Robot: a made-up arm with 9 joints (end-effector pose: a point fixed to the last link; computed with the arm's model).
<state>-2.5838 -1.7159 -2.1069 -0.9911 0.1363 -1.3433 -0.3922 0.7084 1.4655</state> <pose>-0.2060 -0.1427 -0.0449 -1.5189 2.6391 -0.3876</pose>
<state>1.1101 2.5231 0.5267 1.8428 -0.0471 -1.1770 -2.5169 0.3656 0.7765</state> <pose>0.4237 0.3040 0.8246 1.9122 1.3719 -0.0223</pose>
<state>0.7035 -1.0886 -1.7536 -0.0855 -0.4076 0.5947 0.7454 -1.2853 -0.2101</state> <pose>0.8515 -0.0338 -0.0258 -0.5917 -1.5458 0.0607</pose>
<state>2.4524 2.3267 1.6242 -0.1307 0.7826 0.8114 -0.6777 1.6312 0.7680</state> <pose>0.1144 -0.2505 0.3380 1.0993 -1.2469 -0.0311</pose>
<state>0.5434 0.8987 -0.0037 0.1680 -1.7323 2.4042 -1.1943 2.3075 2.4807</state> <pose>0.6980 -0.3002 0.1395 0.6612 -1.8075 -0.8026</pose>
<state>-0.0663 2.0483 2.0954 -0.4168 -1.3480 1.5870 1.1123 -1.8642 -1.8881</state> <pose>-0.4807 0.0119 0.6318 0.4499 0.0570 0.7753</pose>
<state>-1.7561 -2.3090 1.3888 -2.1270 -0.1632 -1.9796 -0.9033 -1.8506 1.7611</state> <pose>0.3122 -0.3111 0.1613 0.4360 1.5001 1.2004</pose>
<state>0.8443 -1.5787 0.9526 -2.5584 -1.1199 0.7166 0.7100 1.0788 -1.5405</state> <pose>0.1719 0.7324 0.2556 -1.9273 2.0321 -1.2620</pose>
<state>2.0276 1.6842 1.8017 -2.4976 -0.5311 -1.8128 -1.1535 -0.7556 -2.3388</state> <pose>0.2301 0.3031 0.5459 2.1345 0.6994 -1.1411</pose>
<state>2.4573 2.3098 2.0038 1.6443 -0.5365 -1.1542 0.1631 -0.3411 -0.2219</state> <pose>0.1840 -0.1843 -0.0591 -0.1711 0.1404 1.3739</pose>
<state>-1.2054 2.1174 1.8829 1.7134 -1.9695 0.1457 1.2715 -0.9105 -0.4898</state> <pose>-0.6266 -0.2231 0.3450 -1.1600 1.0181 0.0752</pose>
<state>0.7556 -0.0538 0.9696 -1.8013 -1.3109 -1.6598 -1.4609 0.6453 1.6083</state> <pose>0.1879 -0.1160 -0.1531 -1.2564 0.3951 -2.3428</pose>
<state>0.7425 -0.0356 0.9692 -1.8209 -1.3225 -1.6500 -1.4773 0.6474 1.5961</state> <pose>0.1916 -0.1257 -0.1485 -1.2538 0.3713 -2.3502</pose>
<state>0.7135 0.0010 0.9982 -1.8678 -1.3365 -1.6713 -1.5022 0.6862 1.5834</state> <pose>0.2053 -0.1632 -0.1350 -1.2324 0.2132 -2.3608</pose>
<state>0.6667 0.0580 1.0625 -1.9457 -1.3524 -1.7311 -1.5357 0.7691 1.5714</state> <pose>0.2304 -0.2306 -0.1029 -1.1985 -0.0991 -2.3407</pose>
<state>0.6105 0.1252 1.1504 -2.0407 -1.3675 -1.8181 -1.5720 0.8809 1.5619</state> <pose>0.2624 -0.3073 -0.0486 -1.1682 -0.4870 -2.2412</pose>
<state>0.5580 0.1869 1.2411 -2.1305 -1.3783 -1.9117 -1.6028 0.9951 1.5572</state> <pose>0.2953 -0.3675 0.0139 -1.1459 -0.8313 -2.0660</pose>
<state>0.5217 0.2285 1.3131 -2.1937 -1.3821 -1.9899 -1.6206 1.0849 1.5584</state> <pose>0.3227 -0.4004 0.0609 -1.1257 -1.0531 -1.8876</pose>
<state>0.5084 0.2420 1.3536 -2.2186 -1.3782 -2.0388 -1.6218 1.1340 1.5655</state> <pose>0.3388 -0.4108 0.0801 -1.1043 -1.1477 -1.7808</pose>
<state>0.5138 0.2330 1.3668 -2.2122 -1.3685 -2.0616 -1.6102 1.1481 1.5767</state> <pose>0.3445 -0.4084 0.0774 -1.0832 -1.1596 -1.7530</pose>
